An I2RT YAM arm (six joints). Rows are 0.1 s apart.
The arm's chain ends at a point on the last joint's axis. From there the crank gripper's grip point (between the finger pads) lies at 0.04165 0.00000 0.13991 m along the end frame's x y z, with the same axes.
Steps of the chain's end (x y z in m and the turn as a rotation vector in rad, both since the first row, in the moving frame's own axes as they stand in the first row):
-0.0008, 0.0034, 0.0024, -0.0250, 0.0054, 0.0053
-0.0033, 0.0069, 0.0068, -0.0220, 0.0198, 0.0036
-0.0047, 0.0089, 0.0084, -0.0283, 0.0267, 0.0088
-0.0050, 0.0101, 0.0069, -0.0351, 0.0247, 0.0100
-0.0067, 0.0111, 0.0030, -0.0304, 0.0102, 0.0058
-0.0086, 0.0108, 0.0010, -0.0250, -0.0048, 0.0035
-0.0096, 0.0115, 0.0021, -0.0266, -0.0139, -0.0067
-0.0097, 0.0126, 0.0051, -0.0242, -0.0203, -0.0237
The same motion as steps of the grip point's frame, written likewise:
-0.0001, 0.0071, 0.0021, -0.0250, 0.0054, 0.0053
-0.0005, 0.0101, 0.0059, -0.0220, 0.0198, 0.0036
-0.0010, 0.0132, 0.0072, -0.0283, 0.0267, 0.0088
-0.0016, 0.0154, 0.0057, -0.0351, 0.0247, 0.0100
-0.0053, 0.0156, 0.0025, -0.0304, 0.0102, 0.0058
-0.0093, 0.0144, 0.0012, -0.0250, -0.0048, 0.0035
-0.0115, 0.0150, 0.0026, -0.0266, -0.0139, -0.0067
-0.0125, 0.0150, 0.0059, -0.0242, -0.0203, -0.0237

